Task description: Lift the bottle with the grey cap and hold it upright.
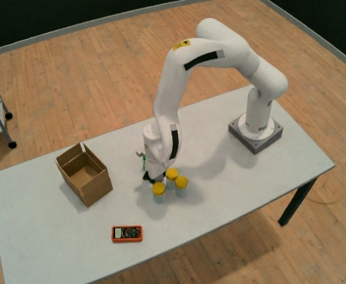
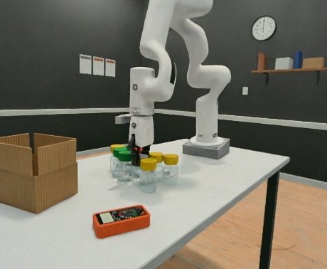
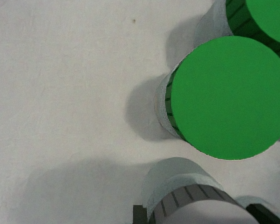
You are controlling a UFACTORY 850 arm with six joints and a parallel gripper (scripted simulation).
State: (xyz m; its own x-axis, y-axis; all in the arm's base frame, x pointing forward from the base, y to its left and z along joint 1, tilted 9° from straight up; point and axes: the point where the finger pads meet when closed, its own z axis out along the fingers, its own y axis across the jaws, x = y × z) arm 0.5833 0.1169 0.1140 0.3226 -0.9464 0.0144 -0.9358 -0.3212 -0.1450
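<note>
My gripper is now 90 mm to the left of the red-capped bottle, 50 mm past it and 50 mm above it. Also, from my hand: orange multimeter 210 mm ahead, 180 mm to the left, 80 mm below; then grey-capped bottle 50 mm below.
</note>
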